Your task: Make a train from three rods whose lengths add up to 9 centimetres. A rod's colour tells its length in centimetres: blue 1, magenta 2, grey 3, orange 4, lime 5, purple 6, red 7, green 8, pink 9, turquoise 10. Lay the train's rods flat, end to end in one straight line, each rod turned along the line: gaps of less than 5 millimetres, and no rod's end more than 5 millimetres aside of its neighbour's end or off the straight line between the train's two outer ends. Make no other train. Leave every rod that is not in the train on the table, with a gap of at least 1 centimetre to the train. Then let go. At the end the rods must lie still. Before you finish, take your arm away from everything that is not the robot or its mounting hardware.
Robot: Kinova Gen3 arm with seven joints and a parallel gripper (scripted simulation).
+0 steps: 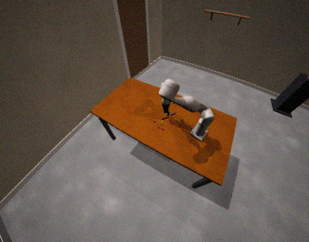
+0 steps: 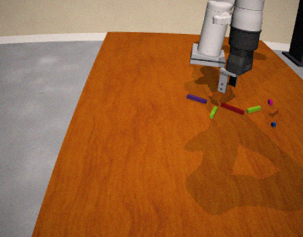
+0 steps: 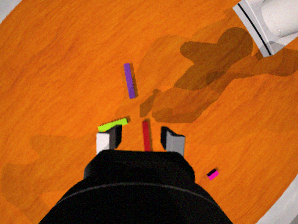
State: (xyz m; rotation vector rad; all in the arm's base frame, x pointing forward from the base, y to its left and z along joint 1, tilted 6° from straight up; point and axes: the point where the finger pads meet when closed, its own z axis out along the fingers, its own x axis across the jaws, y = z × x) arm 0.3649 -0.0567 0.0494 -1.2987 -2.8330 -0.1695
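The blue rod is 120 mm to the left of my hand, 90 mm ahead of it and 70 mm below it. Round my hand: orange rod (150 mm to the left, 70 mm below, 30 mm ahead); red rod (70 mm below, 20 mm to the left, 10 mm ahead); purple rod (70 mm to the right, 70 mm below, 40 mm behind).
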